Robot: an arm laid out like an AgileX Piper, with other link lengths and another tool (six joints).
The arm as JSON. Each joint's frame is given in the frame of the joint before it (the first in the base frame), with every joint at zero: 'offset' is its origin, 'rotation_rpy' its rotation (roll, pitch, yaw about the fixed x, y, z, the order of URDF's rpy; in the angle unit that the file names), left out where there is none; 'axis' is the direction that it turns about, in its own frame. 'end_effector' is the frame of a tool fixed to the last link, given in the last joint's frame.
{
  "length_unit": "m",
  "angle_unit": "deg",
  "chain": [
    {
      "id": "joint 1",
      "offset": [
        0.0,
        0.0,
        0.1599
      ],
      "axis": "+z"
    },
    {
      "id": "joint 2",
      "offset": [
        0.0,
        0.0,
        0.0
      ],
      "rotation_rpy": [
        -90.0,
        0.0,
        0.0
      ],
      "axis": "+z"
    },
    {
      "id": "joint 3",
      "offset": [
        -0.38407,
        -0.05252,
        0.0
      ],
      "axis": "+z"
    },
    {
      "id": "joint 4",
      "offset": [
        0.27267,
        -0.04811,
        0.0
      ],
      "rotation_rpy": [
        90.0,
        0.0,
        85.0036
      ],
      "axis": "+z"
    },
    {
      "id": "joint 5",
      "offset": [
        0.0,
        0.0,
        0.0
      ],
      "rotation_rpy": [
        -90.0,
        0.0,
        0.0
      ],
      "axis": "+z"
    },
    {
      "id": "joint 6",
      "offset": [
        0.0,
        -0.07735,
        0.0
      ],
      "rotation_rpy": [
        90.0,
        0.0,
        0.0
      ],
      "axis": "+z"
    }
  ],
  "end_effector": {
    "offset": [
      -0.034,
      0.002,
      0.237
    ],
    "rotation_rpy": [
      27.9,
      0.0,
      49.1
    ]
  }
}
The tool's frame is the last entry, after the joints.
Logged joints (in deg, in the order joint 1, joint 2, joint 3, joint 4, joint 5, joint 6), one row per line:
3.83, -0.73, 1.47, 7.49, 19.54, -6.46
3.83, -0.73, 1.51, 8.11, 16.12, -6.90
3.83, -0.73, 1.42, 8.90, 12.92, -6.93
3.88, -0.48, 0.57, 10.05, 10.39, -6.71
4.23, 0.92, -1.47, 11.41, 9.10, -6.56
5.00, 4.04, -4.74, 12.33, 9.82, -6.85
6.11, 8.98, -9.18, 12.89, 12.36, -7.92
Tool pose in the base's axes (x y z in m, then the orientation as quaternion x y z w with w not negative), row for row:
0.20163, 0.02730, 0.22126, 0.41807, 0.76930, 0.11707, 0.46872
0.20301, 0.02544, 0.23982, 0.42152, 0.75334, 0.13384, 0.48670
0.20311, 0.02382, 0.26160, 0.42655, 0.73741, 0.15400, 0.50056
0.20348, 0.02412, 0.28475, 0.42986, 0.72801, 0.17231, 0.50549
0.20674, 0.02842, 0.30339, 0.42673, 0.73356, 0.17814, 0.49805
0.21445, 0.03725, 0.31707, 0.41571, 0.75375, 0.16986, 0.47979
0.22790, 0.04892, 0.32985, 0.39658, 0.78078, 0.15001, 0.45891
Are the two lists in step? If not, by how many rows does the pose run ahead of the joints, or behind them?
The pose runs 1 row ahead of the joints: the pose in row i belongs to the joints in row i + 1.
